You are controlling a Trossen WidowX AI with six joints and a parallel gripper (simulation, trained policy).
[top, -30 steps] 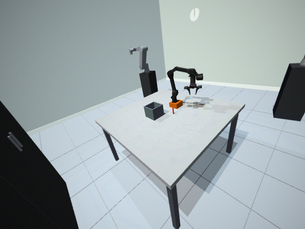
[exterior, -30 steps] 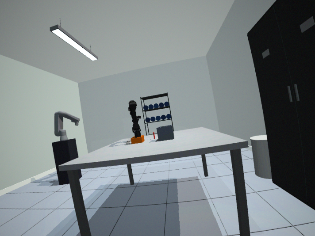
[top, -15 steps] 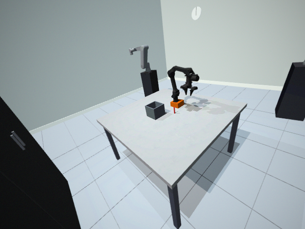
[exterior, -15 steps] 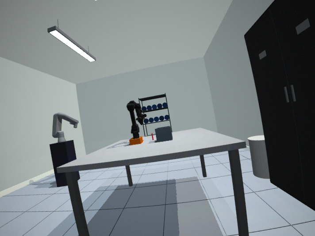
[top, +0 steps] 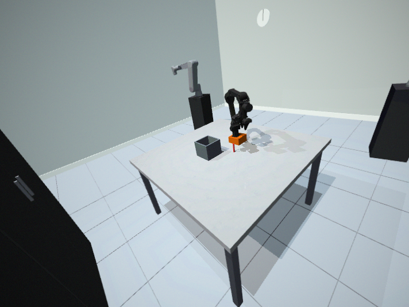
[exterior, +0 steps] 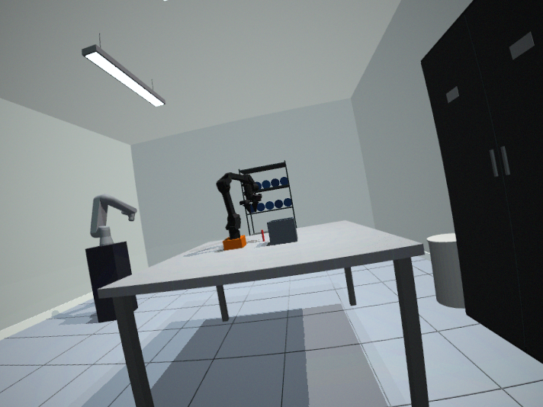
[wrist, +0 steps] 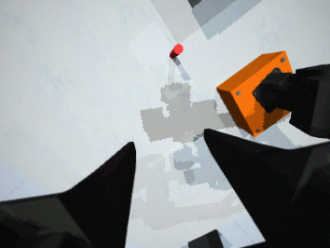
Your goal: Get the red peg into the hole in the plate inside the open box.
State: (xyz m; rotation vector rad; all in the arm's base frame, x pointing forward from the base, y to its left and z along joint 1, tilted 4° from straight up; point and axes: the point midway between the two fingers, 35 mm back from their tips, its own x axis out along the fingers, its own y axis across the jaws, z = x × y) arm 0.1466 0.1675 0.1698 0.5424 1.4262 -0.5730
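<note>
The red peg is 17 cm below my gripper tip, 8 cm to the right of it and 4 cm ahead of it.
</note>
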